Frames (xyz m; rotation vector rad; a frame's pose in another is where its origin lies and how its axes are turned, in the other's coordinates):
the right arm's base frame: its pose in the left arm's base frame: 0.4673 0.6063 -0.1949 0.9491 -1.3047 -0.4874
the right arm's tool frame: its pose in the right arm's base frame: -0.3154 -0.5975 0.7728 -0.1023 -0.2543 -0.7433
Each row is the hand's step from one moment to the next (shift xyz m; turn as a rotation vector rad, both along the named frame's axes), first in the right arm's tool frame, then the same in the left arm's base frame.
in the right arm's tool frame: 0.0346 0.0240 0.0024 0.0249 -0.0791 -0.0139
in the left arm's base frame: -0.0003 -0.0373 0.0197 0.0135 -0.0145 -0.0817
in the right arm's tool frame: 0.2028 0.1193 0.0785 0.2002 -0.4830 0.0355
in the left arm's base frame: -0.0664 -0.2193 0.0951 -0.0352 -0.1425 -0.5031
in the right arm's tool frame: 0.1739 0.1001 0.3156 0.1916 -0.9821 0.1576
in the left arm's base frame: -0.3050 -0.2001 0.0827 -0.1672 -0.0804 -0.9958
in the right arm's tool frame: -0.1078 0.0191 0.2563 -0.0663 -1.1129 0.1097
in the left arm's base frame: -0.2607 0.0919 0.0354 -0.1342 0.1934 -1.0953
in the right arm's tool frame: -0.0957 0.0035 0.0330 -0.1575 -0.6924 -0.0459
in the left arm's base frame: -0.0375 0.0928 0.0154 0.0250 0.2413 -0.6690
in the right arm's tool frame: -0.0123 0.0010 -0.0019 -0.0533 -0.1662 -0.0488
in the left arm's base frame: 0.0013 0.0122 0.0024 0.0430 0.0751 -0.1592
